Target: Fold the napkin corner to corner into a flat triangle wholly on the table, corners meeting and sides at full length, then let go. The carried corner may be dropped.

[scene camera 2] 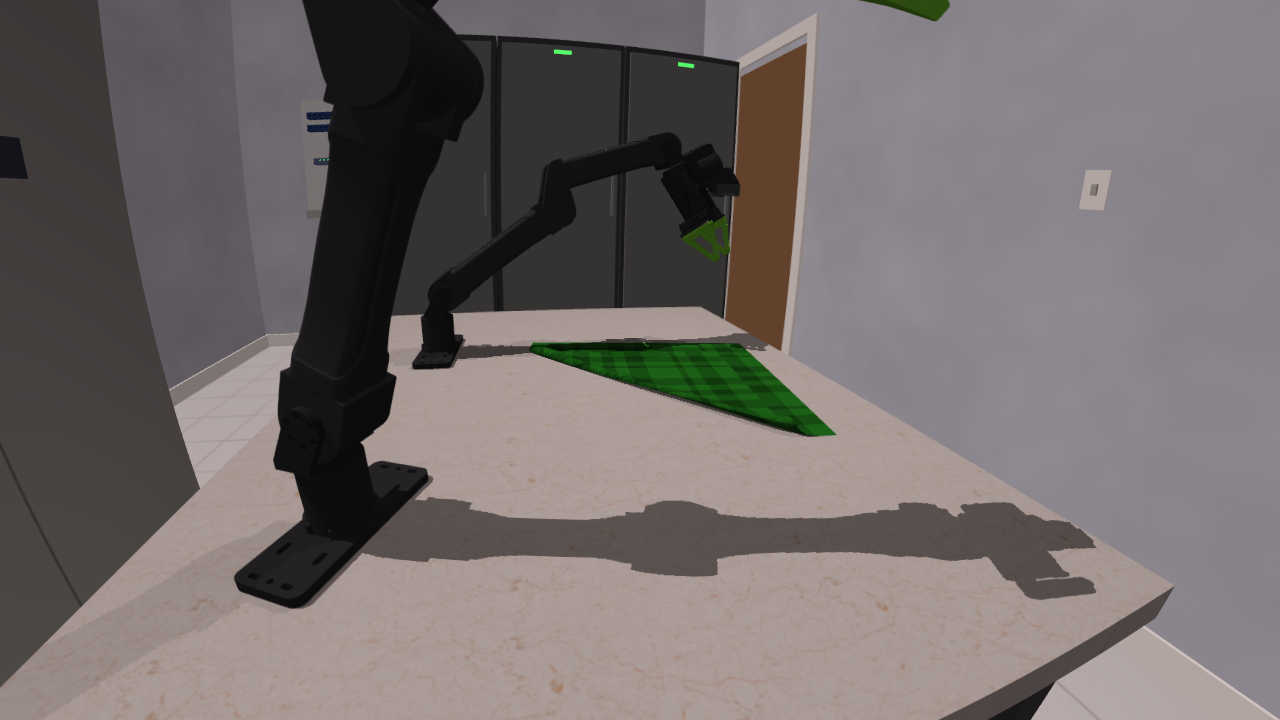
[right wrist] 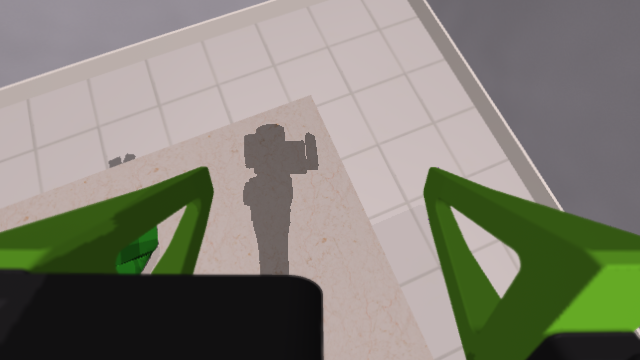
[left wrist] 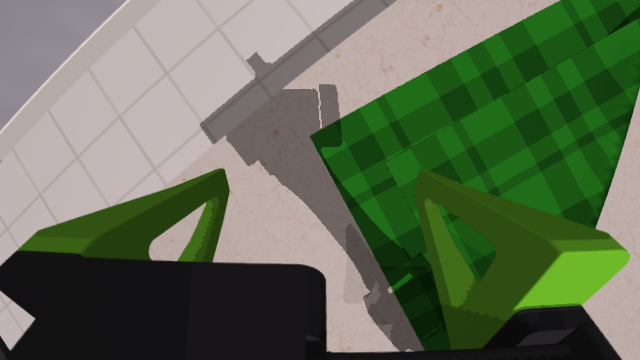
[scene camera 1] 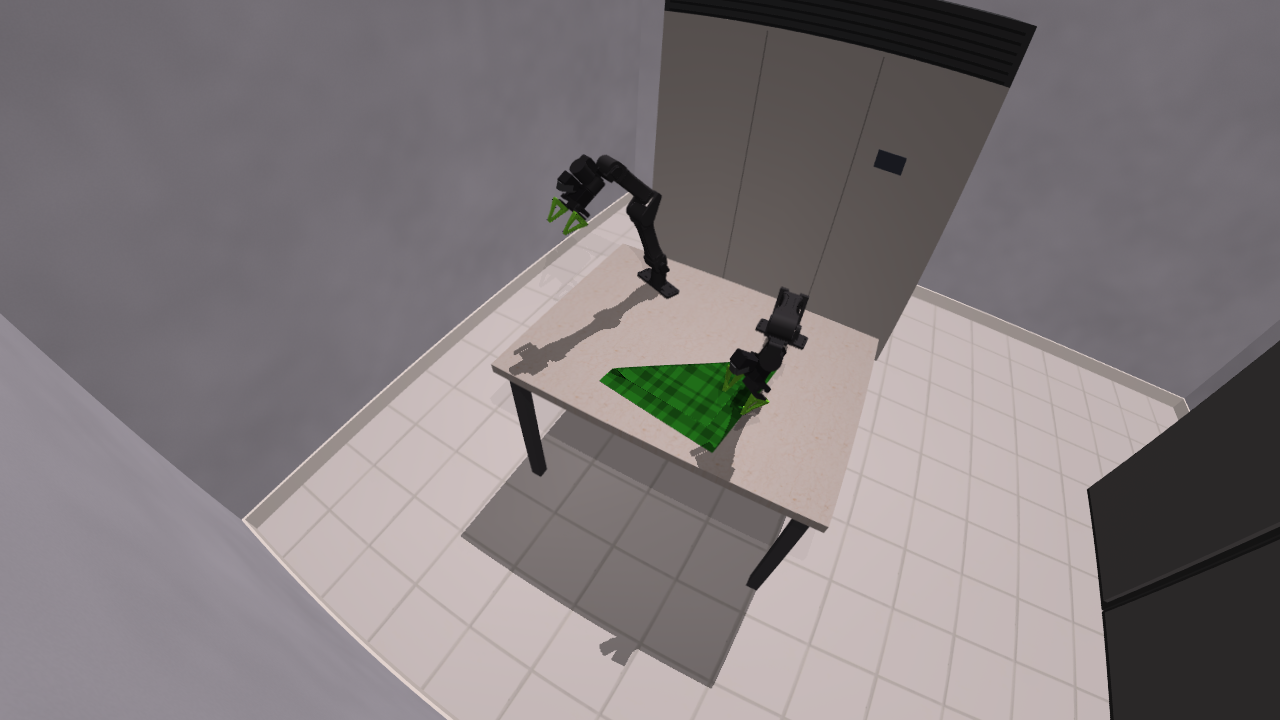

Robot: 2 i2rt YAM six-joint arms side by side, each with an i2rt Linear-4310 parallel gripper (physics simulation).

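The green plaid napkin (scene camera 1: 671,398) (scene camera 2: 716,376) (left wrist: 475,90) lies on the table (scene camera 1: 805,465) (scene camera 2: 537,644), folded over into a roughly triangular shape. In the left wrist view the upper layer's corner lies inset from the lower layer's corner, with a strip of lower layer showing along both sides. A bit of napkin (right wrist: 139,251) shows in the right wrist view. My left gripper (scene camera 1: 738,402) (scene camera 2: 718,257) (left wrist: 321,179) is open and empty above the napkin's corner end. My right gripper (scene camera 1: 558,227) (right wrist: 318,179) is open and empty, raised away from the napkin; part of it shows in scene camera 2.
The right arm's base (scene camera 1: 658,282) (scene camera 2: 331,537) stands on the table at the left. The left arm's base (scene camera 2: 437,353) stands farther back in scene camera 2. Arm shadows fall across the table and the napkin's edge. Tall cabinets (scene camera 1: 805,179) (scene camera 2: 554,179) stand beyond the table.
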